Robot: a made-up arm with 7 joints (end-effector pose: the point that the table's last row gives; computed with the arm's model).
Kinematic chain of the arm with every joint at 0, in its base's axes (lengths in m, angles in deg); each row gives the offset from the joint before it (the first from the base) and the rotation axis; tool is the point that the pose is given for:
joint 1: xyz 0 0 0.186 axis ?
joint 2: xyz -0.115 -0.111 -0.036 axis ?
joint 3: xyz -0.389 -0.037 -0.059 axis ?
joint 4: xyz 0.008 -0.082 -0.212 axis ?
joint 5: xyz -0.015 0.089 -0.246 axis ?
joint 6: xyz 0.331 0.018 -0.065 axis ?
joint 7: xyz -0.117 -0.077 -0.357 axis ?
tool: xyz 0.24 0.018 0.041
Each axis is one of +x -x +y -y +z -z.
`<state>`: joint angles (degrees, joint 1 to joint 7).
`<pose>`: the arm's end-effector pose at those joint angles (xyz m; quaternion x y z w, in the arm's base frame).
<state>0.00 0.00 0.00 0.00 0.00 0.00 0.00</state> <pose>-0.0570 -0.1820 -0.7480 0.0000 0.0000 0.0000 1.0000</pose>
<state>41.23 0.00 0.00 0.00 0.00 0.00 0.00</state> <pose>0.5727 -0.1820 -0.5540 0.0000 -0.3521 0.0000 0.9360</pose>
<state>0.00 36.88 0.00 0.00 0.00 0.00 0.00</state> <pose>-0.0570 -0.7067 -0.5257 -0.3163 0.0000 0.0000 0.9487</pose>
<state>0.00 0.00 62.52 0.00 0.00 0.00 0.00</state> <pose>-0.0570 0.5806 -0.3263 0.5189 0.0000 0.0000 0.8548</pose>
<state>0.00 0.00 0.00 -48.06 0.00 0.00 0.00</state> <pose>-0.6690 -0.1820 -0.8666 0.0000 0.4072 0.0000 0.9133</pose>
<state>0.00 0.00 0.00 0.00 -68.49 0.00 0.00</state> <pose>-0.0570 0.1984 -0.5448 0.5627 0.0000 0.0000 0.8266</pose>
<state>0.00 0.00 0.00 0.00 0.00 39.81 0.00</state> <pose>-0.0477 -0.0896 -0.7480 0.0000 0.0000 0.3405 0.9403</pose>
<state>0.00 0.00 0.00 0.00 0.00 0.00 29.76</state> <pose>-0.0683 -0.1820 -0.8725 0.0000 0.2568 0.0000 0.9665</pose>
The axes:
joint 1: -y
joint 2: -x
joint 3: +x
joint 4: -y
joint 5: -x
joint 6: +z
joint 7: +y

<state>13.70 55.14 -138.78 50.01 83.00 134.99 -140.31</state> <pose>0.0350 0.0819 -0.0909 -0.6436 0.6707 0.1817 0.3209</pose>
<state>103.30 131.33 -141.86 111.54 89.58 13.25 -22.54</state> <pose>0.3335 -0.4055 -0.1829 0.4772 -0.5933 -0.5866 0.2761</pose>
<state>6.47 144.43 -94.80 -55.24 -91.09 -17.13 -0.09</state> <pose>-0.5966 0.3152 0.8656 -0.7660 -0.5818 -0.1966 0.1898</pose>
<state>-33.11 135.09 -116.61 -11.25 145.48 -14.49 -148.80</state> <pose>-0.5027 0.1366 0.3789 -0.0361 -0.8529 0.3079 0.4200</pose>
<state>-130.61 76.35 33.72 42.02 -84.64 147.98 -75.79</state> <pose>-0.1593 -0.1121 0.3374 0.9157 -0.3560 -0.1524 0.1075</pose>
